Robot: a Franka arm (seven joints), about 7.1 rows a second.
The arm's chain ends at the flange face. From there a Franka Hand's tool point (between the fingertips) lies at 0.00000 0.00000 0.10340 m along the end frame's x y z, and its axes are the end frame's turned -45 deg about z.
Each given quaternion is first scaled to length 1.
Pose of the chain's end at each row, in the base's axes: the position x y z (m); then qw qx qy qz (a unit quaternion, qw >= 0):
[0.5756, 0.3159, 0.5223, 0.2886, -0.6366, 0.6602, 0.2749]
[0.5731, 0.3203, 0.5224, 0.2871, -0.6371, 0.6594, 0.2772]
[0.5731, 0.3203, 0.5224, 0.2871, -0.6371, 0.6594, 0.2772]
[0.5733, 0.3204, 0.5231, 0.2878, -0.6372, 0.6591, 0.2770]
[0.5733, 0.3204, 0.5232, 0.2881, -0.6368, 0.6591, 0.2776]
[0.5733, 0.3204, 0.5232, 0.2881, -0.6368, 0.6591, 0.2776]
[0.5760, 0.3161, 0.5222, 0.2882, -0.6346, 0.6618, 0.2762]
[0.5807, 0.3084, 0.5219, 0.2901, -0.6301, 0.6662, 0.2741]
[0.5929, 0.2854, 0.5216, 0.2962, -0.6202, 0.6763, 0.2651]
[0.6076, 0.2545, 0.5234, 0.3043, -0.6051, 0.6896, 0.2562]
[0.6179, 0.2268, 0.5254, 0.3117, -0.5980, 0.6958, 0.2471]
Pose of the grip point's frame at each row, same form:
[0.5788, 0.3914, 0.4518, 0.3718, -0.8408, 0.3663, 0.1435]
[0.5757, 0.3959, 0.4519, 0.3713, -0.8410, 0.3654, 0.1462]
[0.5757, 0.3959, 0.4519, 0.3713, -0.8410, 0.3654, 0.1462]
[0.5760, 0.3961, 0.4527, 0.3719, -0.8409, 0.3651, 0.1458]
[0.5760, 0.3962, 0.4529, 0.3724, -0.8406, 0.3652, 0.1462]
[0.5760, 0.3962, 0.4529, 0.3724, -0.8406, 0.3652, 0.1462]
[0.5792, 0.3917, 0.4518, 0.3720, -0.8395, 0.3686, 0.1449]
[0.5850, 0.3840, 0.4514, 0.3729, -0.8370, 0.3743, 0.1422]
[0.6003, 0.3605, 0.4509, 0.3751, -0.8318, 0.3875, 0.1316]
[0.6189, 0.3291, 0.4527, 0.3792, -0.8230, 0.4056, 0.1203]
[0.6322, 0.3009, 0.4547, 0.3825, -0.8188, 0.4140, 0.1090]

